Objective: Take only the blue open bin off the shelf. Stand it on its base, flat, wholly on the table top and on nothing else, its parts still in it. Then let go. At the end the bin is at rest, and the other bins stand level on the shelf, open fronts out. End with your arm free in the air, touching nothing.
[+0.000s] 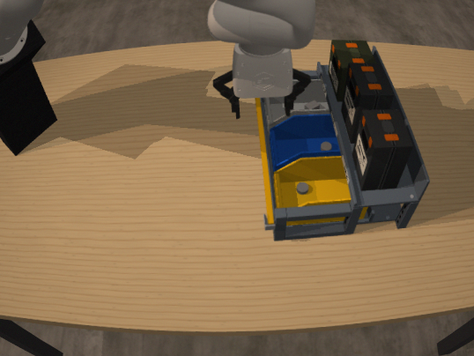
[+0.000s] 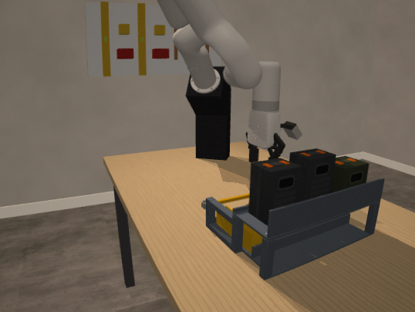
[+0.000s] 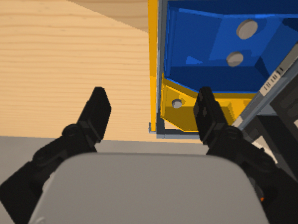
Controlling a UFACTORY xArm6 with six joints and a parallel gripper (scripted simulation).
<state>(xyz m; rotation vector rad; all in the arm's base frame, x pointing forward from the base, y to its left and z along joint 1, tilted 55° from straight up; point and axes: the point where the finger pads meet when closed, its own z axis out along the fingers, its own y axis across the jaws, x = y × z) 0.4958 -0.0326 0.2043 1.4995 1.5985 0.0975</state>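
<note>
The yellow rail is 90 mm below my hand. The rest, counted from my hand: yellow bin: 130 mm to the right, 110 mm below, 80 mm ahead; then blue open bin: 110 mm below, 100 mm ahead, 20 mm to the right; then grey bin: 120 mm ahead, 110 mm below, 90 mm to the left.
</note>
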